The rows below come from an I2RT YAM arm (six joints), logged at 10 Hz.
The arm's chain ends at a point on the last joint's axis. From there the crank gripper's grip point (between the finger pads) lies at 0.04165 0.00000 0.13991 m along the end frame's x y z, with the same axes.
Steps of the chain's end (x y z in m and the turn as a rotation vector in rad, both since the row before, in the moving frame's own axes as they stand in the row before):
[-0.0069, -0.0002, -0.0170, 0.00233, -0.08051, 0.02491]
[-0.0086, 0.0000, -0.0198, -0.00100, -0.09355, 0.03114]
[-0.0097, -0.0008, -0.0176, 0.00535, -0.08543, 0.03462]
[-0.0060, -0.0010, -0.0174, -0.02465, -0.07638, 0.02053]
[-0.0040, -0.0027, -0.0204, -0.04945, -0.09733, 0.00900]
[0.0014, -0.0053, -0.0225, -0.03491, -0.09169, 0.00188]
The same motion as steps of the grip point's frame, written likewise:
[-0.0183, 0.0004, -0.0141, 0.00233, -0.08051, 0.02491]
[-0.0219, 0.0012, -0.0165, -0.00100, -0.09355, 0.03114]
[-0.0218, -0.0003, -0.0146, 0.00535, -0.08543, 0.03462]
[-0.0168, 0.0032, -0.0147, -0.02465, -0.07638, 0.02053]
[-0.0178, 0.0046, -0.0172, -0.04945, -0.09733, 0.00900]
[-0.0116, -0.0003, -0.0194, -0.03491, -0.09169, 0.00188]

